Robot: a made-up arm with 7 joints. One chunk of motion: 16 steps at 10 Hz.
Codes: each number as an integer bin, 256 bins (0 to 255) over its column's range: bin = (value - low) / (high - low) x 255, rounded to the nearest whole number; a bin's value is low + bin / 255 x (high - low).
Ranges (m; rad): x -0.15..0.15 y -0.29..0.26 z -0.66..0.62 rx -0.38..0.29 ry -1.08..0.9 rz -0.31..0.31
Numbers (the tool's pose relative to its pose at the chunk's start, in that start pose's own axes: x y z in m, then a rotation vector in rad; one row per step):
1: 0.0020 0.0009 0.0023 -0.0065 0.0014 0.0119
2: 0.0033 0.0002 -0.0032 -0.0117 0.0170 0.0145
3: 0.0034 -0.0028 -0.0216 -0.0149 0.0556 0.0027
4: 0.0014 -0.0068 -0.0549 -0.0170 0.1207 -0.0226
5: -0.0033 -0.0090 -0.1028 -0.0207 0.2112 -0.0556
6: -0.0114 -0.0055 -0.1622 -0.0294 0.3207 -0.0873
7: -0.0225 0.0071 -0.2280 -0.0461 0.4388 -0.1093
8: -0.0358 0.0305 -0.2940 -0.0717 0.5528 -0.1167
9: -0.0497 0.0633 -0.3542 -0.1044 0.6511 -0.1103
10: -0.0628 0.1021 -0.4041 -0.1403 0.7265 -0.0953
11: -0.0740 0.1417 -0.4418 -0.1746 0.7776 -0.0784
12: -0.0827 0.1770 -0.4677 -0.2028 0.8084 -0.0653
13: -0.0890 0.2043 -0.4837 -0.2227 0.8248 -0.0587
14: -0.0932 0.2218 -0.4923 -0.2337 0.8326 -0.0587
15: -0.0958 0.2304 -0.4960 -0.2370 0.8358 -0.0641
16: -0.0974 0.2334 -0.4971 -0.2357 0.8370 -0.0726
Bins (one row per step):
1: 129 135 132 142 139 132
2: 130 135 131 140 141 133
3: 130 133 127 139 146 129
4: 129 131 121 138 155 118
5: 125 130 111 137 166 105
6: 118 132 99 133 180 92
7: 108 138 86 127 196 83
8: 97 149 73 117 210 80
9: 85 164 61 105 223 82
10: 74 182 51 91 233 88
11: 65 200 43 78 239 95
12: 57 217 38 67 243 101
13: 52 229 35 60 245 103
14: 48 237 33 56 246 103
15: 46 241 33 54 247 101
16: 45 243 32 55 247 98

